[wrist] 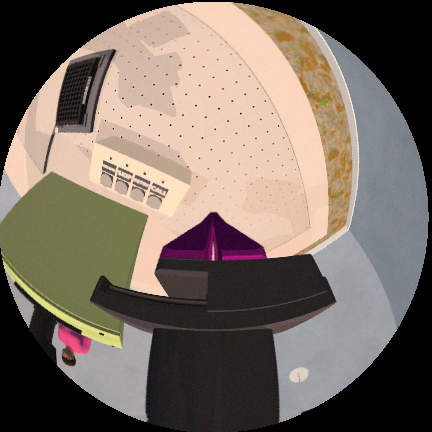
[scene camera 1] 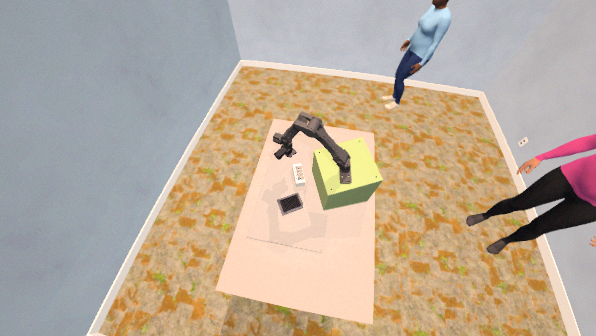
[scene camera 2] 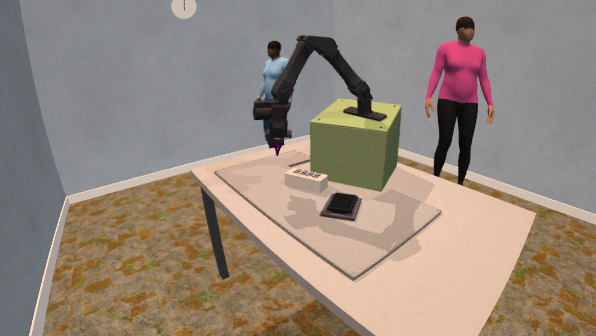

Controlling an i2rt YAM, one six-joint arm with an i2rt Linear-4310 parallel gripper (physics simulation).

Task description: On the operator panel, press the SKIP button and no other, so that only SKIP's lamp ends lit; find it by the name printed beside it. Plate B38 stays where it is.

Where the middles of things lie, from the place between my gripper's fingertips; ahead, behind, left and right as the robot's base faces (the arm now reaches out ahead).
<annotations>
The cream operator panel (wrist: pixel 123 160) lies 80 mm behind my hand, 80 mm to the left of it and 110 mm below it.
</annotations>
